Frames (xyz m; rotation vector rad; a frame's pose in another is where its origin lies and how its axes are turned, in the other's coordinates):
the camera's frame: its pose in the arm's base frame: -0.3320 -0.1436 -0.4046 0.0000 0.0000 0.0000
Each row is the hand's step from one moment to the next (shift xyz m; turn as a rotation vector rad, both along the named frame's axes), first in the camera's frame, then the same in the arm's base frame.
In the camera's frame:
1: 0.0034 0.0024 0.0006 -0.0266 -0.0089 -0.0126
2: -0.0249 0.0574 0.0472 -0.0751 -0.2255 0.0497
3: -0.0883 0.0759 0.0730 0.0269 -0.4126 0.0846
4: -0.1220 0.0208 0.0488 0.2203 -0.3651 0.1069
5: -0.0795 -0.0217 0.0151 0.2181 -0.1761 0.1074
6: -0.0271 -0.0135 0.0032 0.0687 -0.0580 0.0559
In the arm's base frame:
1: 0.0034 0.0024 0.0006 -0.0266 -0.0089 -0.0126
2: -0.0249 0.0574 0.0472 -0.0751 -0.2255 0.0497
3: -0.0883 0.0759 0.0730 0.0269 -0.4126 0.0846
4: -0.1220 0.0208 0.0488 0.2203 -0.3651 0.1069
5: -0.0795 -0.0217 0.0151 0.2181 -0.1761 0.1074
6: -0.0271 -0.0135 0.0032 0.0687 -0.0580 0.0559

